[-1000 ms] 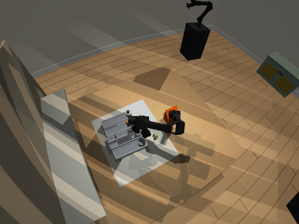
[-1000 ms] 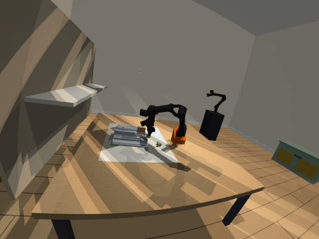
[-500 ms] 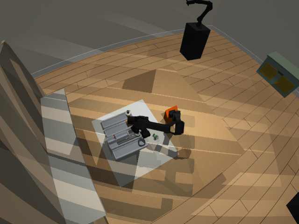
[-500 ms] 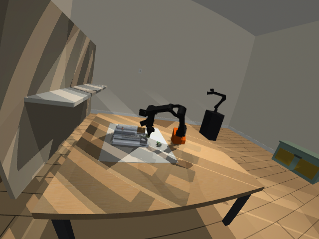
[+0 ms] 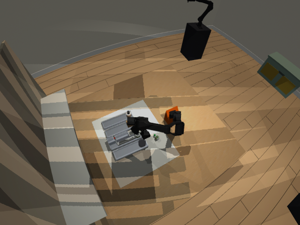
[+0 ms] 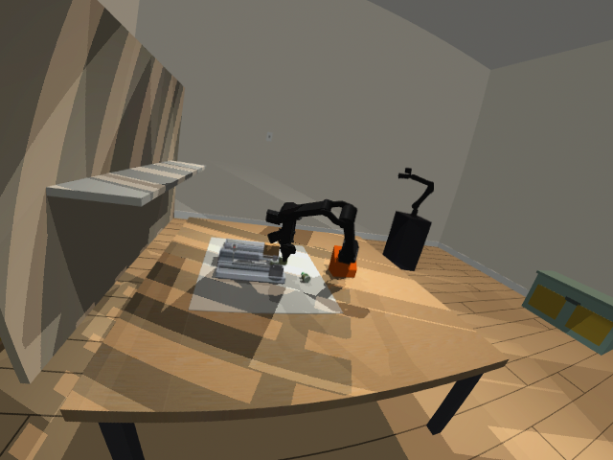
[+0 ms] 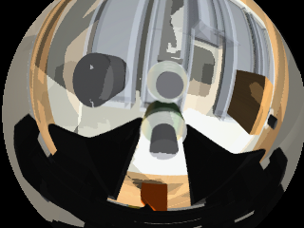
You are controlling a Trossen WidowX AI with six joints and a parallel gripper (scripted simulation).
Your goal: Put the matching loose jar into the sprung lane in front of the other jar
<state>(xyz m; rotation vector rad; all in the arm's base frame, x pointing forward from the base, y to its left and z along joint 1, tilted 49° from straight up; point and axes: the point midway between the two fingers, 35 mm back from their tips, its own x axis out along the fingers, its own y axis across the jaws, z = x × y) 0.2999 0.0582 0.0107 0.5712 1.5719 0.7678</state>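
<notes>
Now: gripper tip 12 cm to the left of the brown box, 6 cm short of it and 2 cm above it. From my gripper tip the other things lie so: grey lane rack: 17 cm ahead, 4 cm below, 1 cm to the right.
</notes>
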